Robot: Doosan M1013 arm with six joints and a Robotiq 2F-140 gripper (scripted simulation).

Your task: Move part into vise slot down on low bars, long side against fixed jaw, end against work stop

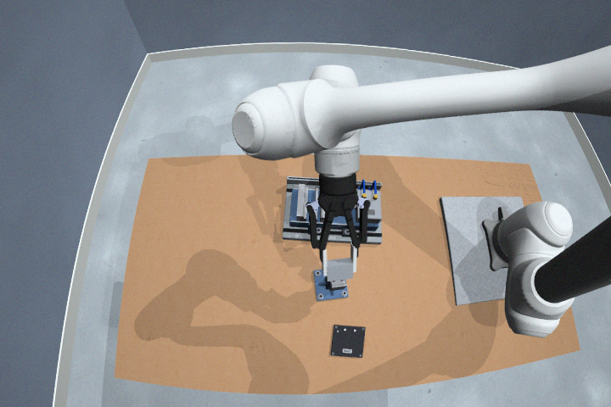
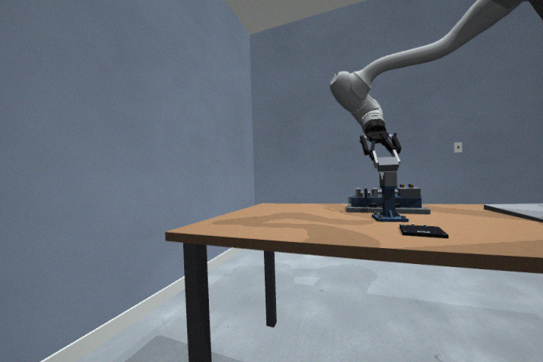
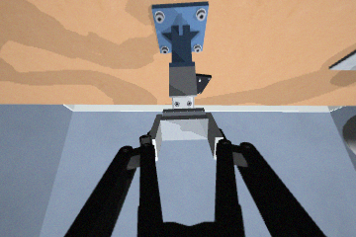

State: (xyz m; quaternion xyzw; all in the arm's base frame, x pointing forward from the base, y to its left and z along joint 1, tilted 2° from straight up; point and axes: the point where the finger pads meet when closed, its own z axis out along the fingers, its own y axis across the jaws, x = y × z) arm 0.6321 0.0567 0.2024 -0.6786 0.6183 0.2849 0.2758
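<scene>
The V-block post lies 20 mm to the left of my hand and 150 mm below it. From my hand the other things lie so: cylinder rod 40 mm behind, 190 mm to the right, 130 mm below; then part 10 mm to the left, 20 mm below; then work stop 50 mm ahead, 150 mm to the right, 120 mm below.
</scene>
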